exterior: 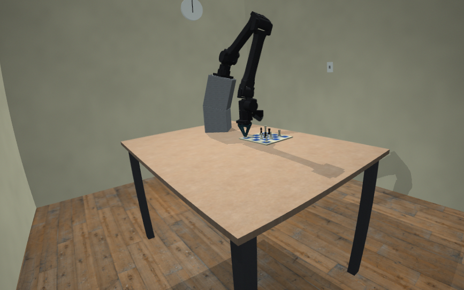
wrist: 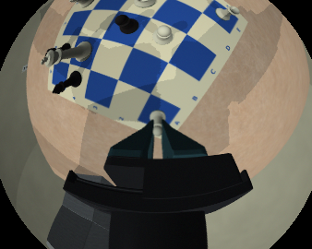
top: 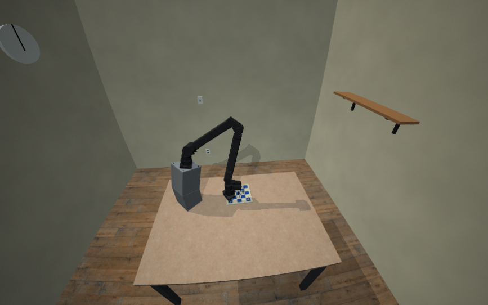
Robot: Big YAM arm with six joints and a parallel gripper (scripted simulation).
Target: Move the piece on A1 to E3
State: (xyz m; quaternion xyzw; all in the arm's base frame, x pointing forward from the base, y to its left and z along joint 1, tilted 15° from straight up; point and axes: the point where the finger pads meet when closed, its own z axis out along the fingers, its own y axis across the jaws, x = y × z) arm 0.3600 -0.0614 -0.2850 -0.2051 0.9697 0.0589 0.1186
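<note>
The chessboard lies 9 cm ahead of my hand, 8 cm to the left of it and 2 cm below it.
</note>
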